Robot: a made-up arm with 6 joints. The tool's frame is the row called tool.
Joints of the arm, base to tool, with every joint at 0 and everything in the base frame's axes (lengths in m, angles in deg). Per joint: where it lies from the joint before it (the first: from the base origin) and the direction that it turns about. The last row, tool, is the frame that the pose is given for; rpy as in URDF.
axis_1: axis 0 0 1 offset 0 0 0.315
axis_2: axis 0 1 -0.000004 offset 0 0 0
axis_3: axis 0 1 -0.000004 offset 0.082 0 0.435
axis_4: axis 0 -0.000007 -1 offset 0.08 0 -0.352
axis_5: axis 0 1 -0.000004 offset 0 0 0
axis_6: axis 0 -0.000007 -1 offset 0.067 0 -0.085
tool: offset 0 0 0 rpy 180 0 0
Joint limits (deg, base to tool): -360..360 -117.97..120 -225..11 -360..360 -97..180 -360..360
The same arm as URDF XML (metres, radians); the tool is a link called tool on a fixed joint. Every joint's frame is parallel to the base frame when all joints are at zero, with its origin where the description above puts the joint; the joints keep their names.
<robot name="arm">
  <joint name="tool_joint" type="fixed">
    <parent link="link6"/>
    <child link="tool"/>
    <origin xyz="0.0000 0.0000 0.0000" rpy="3.1416 0.0000 0.0000"/>
  </joint>
  <joint name="axis_6" type="revolute">
    <parent link="link5"/>
    <child link="link6"/>
    <origin xyz="0.0670 0.0000 -0.0850"/>
    <axis xyz="0 0 -1"/>
    <limit lower="-6.2832" upper="6.2832"/>
  </joint>
  <joint name="axis_5" type="revolute">
    <parent link="link4"/>
    <child link="link5"/>
    <origin xyz="0.0000 0.0000 0.0000"/>
    <axis xyz="0 1 0"/>
    <limit lower="-1.6930" upper="3.1416"/>
  </joint>
  <joint name="axis_4" type="revolute">
    <parent link="link3"/>
    <child link="link4"/>
    <origin xyz="0.0800 0.0000 -0.3520"/>
    <axis xyz="0 0 -1"/>
    <limit lower="-6.2832" upper="6.2832"/>
  </joint>
  <joint name="axis_3" type="revolute">
    <parent link="link2"/>
    <child link="link3"/>
    <origin xyz="0.0820 0.0000 0.4350"/>
    <axis xyz="0 1 0"/>
    <limit lower="-3.9270" upper="0.1920"/>
  </joint>
  <joint name="axis_2" type="revolute">
    <parent link="link1"/>
    <child link="link2"/>
    <origin xyz="0.0000 0.0000 0.0000"/>
    <axis xyz="0 1 0"/>
    <limit lower="-2.0590" upper="2.0944"/>
  </joint>
  <joint name="axis_1" type="revolute">
    <parent link="base_link"/>
    <child link="link1"/>
    <origin xyz="0.0000 0.0000 0.3150"/>
    <axis xyz="0 0 1"/>
    <limit lower="-6.2832" upper="6.2832"/>
  </joint>
  <link name="base_link"/>
  <link name="link1"/>
  <link name="link2"/>
  <link name="link3"/>
  <link name="link4"/>
  <link name="link5"/>
  <link name="link6"/>
  <link name="tool"/>
</robot>

